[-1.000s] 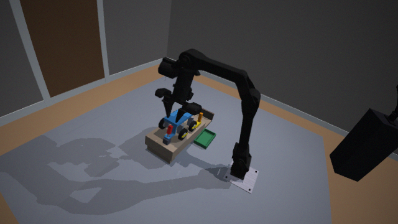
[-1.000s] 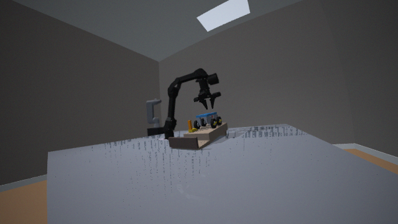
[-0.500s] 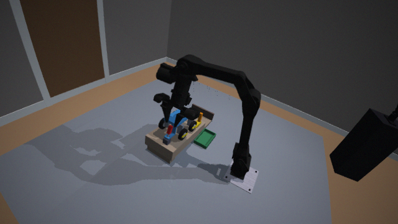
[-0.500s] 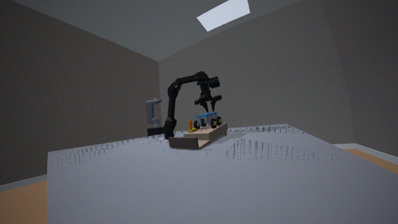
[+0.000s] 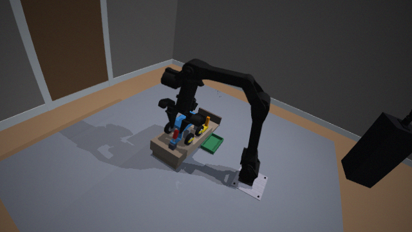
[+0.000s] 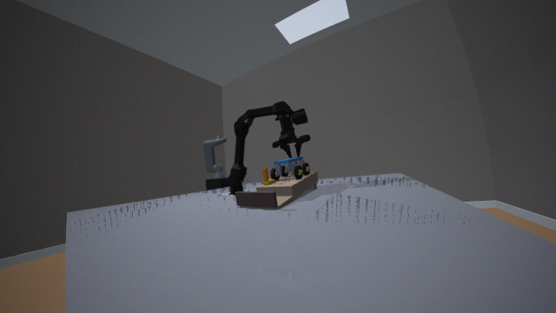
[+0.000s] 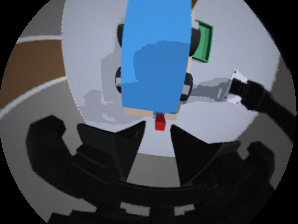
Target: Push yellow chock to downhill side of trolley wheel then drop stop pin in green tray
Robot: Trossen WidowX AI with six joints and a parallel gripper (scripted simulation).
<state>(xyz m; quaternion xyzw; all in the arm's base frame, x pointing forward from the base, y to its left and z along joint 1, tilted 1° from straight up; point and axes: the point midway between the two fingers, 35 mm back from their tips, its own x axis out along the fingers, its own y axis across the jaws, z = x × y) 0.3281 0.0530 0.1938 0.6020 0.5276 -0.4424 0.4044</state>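
Now: the red-headed stop pin 1 cm to the left of my gripper tip and 3 cm below it. Round my gripper tip: tan ramp (1 cm ahead, 10 cm to the right, 12 cm below); blue trolley (1 cm ahead, 9 cm to the right, 5 cm below); yellow chock (6 cm behind, 19 cm to the right, 8 cm below).
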